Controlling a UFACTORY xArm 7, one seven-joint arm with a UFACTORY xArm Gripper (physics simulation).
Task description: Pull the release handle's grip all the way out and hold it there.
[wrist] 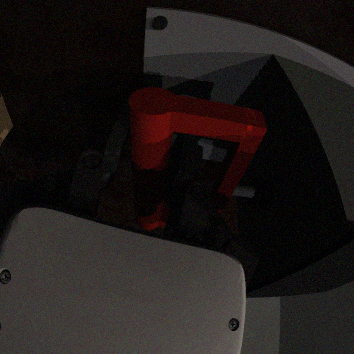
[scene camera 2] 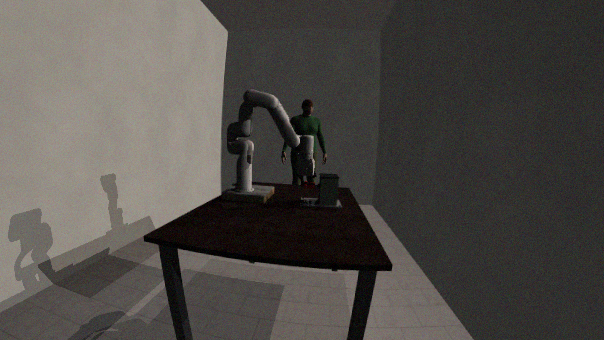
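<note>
The release handle's red grip (wrist: 150,131) (scene camera 2: 309,184) stands upright at the left end of the handle. A red arm (wrist: 215,117) runs from its top to the right and bends down towards the dark housing (wrist: 295,165) (scene camera 2: 328,190). My gripper (wrist: 155,126) (scene camera 2: 308,177) points down at the handle, with one dark finger on each side of the grip. The fingers look close against it, so the gripper appears shut on the grip. The fingertips and the grip's lower part are dark and partly hidden in the wrist view.
The housing stands on a pale base plate (scene camera 2: 306,202) (wrist: 200,35) on the dark table (scene camera 2: 270,230). A short light pin (wrist: 244,192) shows beside the handle's right side. The arm's base block (scene camera 2: 250,195) is at the table's left. A person in green (scene camera 2: 316,125) stands behind the table.
</note>
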